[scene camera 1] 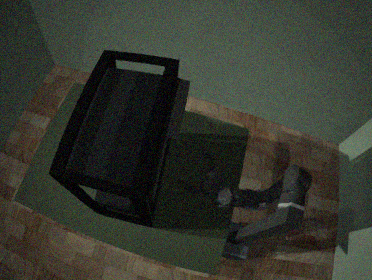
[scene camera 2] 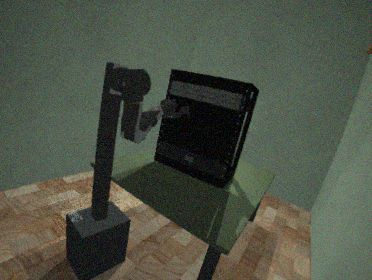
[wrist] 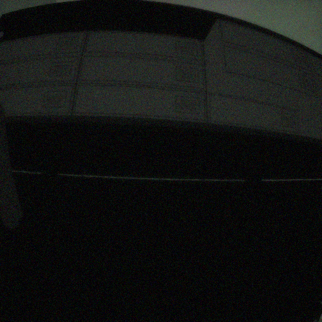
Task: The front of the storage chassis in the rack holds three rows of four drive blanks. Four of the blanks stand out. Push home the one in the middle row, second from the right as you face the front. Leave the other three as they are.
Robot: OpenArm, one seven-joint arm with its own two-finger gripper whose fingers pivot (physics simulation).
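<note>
The storage chassis [scene camera 2: 205, 95] [wrist: 140, 102] is a grey band high in the black rack [scene camera 1: 82, 107] [scene camera 2: 215, 79]. In the wrist view its drive blanks [wrist: 140, 72] show in three rows across the upper part, split by upright seams. The picture is very dark, and I cannot tell which blanks stand out or which one is the middle-row, second-from-right blank. My gripper [scene camera 1: 200, 181] [scene camera 2: 187, 111] is open and empty, in front of the rack, near the height of the chassis's lower edge or a little below. One finger [wrist: 10, 195] shows at the wrist view's left edge.
The rack stands on a green table [scene camera 1: 200, 250] [scene camera 2: 250, 200]. A grey panel [scene camera 2: 207, 162] sits low in the rack, below a dark opening. The arm's column [scene camera 2: 102, 150] stands on a dark box [scene camera 2: 97, 245] in front of the table. Walls surround the scene.
</note>
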